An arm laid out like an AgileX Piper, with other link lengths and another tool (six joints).
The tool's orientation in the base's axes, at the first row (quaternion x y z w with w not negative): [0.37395 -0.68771 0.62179 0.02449]
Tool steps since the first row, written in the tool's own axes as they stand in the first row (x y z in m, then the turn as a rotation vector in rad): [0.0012 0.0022 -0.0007 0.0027 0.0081 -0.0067]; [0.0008 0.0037 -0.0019 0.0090 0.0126 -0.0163]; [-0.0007 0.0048 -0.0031 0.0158 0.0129 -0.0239]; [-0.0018 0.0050 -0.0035 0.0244 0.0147 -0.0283]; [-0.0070 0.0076 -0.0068 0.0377 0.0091 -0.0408]
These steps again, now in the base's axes. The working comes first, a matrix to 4 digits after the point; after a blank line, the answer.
The tool's axes in the first row as the columns of a matrix, in the base's axes (used below as rounded here):
[-0.7191 -0.5448 0.4314]
[-0.4839 -0.0529 -0.8735]
[0.4987 -0.8369 -0.2256]

[-0.0024 -0.0001 -0.0011 -0.0092 0.0041 -0.0039]; [-0.0034 0.0011 -0.0023 -0.0204 0.0092 -0.0024]; [-0.0034 0.0028 -0.0037 -0.0287 0.0125 0.0025]; [-0.0029 0.0037 -0.0043 -0.0378 0.0121 0.0063]; [-0.0020 0.0089 -0.0083 -0.0497 0.0169 0.0204]
